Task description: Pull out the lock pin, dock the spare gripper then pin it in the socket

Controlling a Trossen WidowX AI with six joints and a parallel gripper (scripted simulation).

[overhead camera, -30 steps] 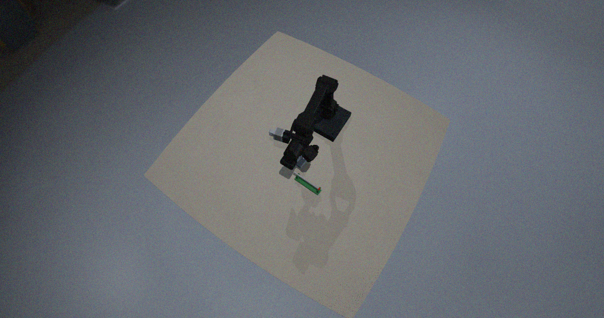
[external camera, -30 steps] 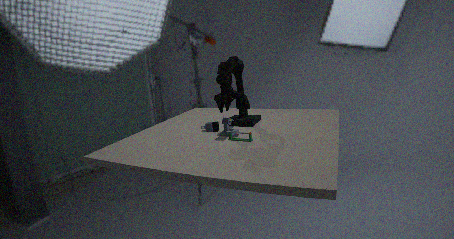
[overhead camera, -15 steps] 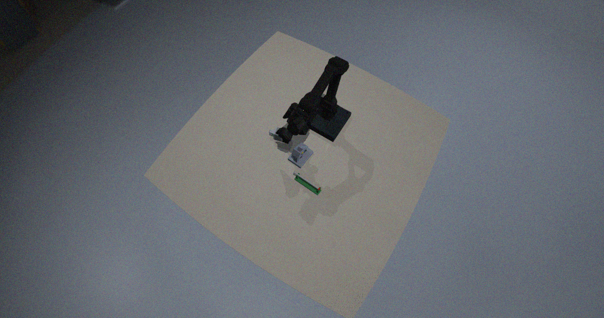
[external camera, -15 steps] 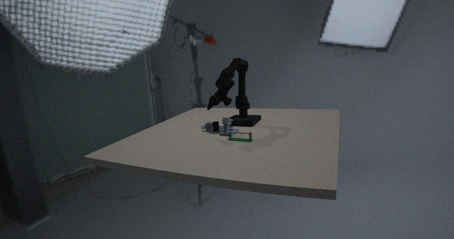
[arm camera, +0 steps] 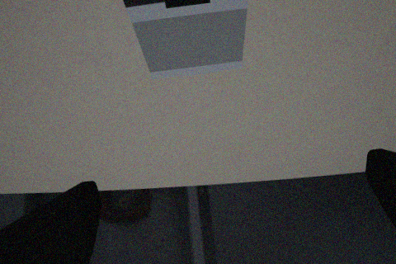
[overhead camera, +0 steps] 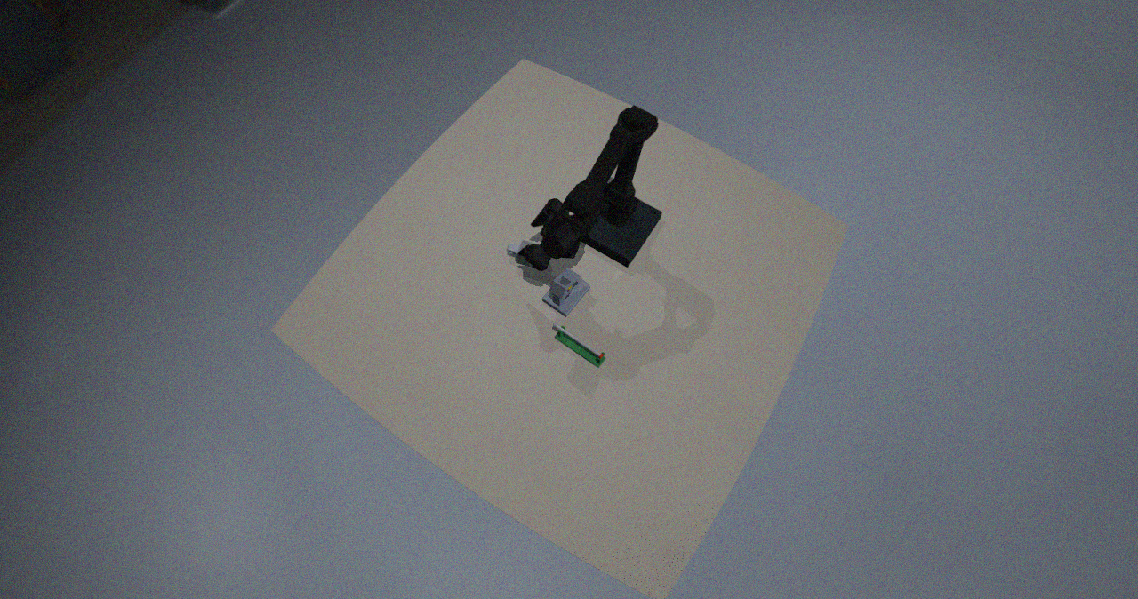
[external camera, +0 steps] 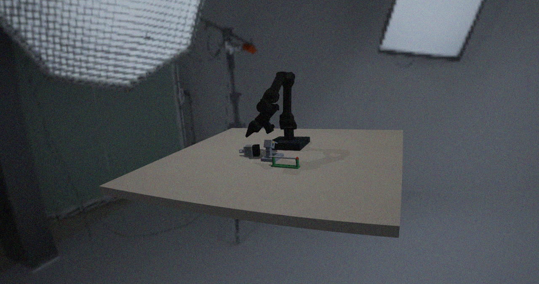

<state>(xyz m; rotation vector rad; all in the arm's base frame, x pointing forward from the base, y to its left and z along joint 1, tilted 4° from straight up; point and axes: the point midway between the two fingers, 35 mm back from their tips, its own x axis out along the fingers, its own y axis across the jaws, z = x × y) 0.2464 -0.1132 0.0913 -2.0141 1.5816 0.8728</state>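
The spare gripper lies 10 mm behind my gripper tip and 90 mm below it. The rest, counted from my gripper tip: green rack (130 mm ahead, 260 mm to the left, 90 mm below); then grey mount (30 mm ahead, 150 mm to the left, 70 mm below).
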